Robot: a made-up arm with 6 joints. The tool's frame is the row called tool. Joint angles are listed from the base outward. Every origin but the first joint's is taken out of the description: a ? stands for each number. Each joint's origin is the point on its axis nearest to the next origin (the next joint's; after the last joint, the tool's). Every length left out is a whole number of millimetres.
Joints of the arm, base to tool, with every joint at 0 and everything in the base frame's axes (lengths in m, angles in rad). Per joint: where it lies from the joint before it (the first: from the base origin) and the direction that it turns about. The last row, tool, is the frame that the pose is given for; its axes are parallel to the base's.
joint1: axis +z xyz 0 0 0.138
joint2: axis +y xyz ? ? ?
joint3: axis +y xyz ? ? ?
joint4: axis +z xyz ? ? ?
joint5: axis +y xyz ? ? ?
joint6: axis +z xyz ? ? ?
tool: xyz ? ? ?
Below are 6 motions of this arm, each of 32 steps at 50 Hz.
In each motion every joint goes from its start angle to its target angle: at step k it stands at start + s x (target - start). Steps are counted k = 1, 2, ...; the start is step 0. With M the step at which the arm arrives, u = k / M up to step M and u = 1 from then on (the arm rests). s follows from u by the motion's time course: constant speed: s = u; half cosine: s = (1 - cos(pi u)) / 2; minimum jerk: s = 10 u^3 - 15 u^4 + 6 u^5.
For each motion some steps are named. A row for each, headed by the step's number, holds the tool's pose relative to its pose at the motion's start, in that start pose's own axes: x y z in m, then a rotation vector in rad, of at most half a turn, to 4 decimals.
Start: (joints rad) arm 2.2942 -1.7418 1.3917 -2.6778 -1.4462 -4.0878
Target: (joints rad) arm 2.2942 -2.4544 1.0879 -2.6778 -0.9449 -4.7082
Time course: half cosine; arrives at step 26
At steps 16, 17, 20, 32:
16: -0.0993 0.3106 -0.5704 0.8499 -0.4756 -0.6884
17: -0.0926 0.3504 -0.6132 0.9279 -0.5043 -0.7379
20: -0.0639 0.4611 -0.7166 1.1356 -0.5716 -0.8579
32: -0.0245 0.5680 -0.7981 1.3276 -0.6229 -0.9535

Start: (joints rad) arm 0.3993 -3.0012 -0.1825 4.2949 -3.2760 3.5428
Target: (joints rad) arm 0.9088 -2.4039 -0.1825 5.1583 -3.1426 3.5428
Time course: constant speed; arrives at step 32
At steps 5, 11, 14, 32:
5: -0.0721 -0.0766 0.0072 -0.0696 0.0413 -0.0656
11: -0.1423 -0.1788 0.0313 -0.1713 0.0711 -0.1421
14: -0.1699 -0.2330 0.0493 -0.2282 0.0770 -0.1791
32: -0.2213 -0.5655 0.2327 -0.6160 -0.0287 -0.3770

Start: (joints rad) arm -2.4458 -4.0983 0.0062 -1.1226 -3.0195 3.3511
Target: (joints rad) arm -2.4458 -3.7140 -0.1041 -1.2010 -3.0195 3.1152
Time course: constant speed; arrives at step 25
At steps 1, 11, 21, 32:
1: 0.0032 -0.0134 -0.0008 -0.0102 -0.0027 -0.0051
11: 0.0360 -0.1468 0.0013 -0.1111 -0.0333 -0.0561
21: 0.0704 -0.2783 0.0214 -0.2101 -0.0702 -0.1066
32: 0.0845 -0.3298 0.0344 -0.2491 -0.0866 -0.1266

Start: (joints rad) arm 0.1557 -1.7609 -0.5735 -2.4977 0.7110 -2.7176
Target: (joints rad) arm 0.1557 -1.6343 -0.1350 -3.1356 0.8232 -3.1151
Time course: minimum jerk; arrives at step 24
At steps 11, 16, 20, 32:
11: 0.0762 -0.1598 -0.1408 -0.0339 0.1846 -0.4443
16: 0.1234 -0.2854 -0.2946 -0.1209 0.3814 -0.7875
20: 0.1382 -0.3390 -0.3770 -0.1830 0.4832 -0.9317
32: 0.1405 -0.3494 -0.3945 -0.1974 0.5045 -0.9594

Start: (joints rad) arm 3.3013 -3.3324 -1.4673 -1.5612 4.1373 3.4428
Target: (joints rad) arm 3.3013 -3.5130 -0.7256 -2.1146 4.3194 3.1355
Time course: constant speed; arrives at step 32
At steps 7, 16, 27, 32:
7: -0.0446 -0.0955 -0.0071 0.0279 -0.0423 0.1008
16: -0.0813 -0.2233 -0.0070 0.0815 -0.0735 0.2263
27: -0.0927 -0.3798 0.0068 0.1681 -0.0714 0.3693
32: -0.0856 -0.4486 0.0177 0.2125 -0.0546 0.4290

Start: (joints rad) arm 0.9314 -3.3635 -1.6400 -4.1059 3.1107 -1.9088
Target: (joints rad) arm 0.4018 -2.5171 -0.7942 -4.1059 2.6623 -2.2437
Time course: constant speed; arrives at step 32
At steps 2, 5, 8, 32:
2: 0.0208 0.0619 0.0230 0.1311 -0.0249 -0.0100
5: 0.0512 0.1512 0.0698 0.3293 -0.0558 -0.0275
8: 0.0811 0.2334 0.1308 0.5288 -0.0800 -0.0475
32: 0.3669 0.3772 0.9076 2.1141 -0.1857 -0.2372

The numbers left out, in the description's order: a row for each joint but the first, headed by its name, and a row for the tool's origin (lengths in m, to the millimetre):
joint2: 0 0.043 0
joint3: 0 0 0.44
joint4: 0 0 0.811
joint5: 0 0 0
joint6: 0 0 0.18
tool: 0 0 0

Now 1 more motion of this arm.
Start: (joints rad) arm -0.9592 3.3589 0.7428 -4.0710 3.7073 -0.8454
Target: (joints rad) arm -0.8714 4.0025 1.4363 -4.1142 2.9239 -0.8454
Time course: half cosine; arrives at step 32
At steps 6, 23, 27, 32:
6: 0.0789 -0.0156 0.0264 0.0514 -0.1505 -0.0375
23: 0.5667 -0.2341 0.4293 0.3922 -1.5144 -0.1790
27: 0.6093 -0.2835 0.5171 0.4200 -1.7513 -0.1693
32: 0.6251 -0.3081 0.5601 0.4287 -1.8645 -0.1610

